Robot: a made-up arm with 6 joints.
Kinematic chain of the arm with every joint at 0, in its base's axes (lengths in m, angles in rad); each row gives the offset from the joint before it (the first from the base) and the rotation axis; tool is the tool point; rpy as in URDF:
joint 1: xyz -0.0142 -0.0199 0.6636 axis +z
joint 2: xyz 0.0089 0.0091 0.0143 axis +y
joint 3: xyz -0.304 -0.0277 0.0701 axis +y
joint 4: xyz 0.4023 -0.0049 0.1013 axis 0.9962 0 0.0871
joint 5: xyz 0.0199 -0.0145 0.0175 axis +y
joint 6: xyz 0.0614 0.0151 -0.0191 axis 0.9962 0 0.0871
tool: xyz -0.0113 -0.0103 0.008 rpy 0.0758 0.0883 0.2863
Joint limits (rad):
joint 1: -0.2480..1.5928
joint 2: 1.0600..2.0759
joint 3: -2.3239..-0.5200
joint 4: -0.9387..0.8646
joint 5: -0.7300..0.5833
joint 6: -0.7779..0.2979
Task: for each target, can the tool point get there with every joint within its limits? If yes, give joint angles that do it. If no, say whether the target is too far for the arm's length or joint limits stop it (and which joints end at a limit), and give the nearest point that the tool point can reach.
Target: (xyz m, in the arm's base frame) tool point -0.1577 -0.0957 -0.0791
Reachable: no: joint limits stop it (at a limit: joint 1, joint 2, joint 3, joint 4, joint 6) | nearest point -0.0035 0.2907 0.4460 | short by 0.670 m
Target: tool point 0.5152 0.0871 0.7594
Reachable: yes | joints 0.2572 1.6775 -1.0097 -0.0155 0.2501 -0.2155
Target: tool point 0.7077 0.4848 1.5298
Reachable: no: too far | nearest point 0.4591 0.3110 1.2335 | short by 0.424 m
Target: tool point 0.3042 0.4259 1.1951
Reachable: yes | joints 0.9812 1.6874 -1.9105 -0.6782 -0.2248 -0.5269
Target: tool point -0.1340 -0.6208 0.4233
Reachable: no: joint limits stop it (at a limit: joint 1, joint 2, joint 3, joint 5, joint 6) | nearest point 0.2805 -0.1458 0.4564 | short by 0.631 m
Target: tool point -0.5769 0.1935 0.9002
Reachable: no: joint limits stop it (at a limit: joint 1, joint 2, joint 4, joint 5, joint 6) | nearest point -0.0315 0.3695 0.8586 | short by 0.575 m
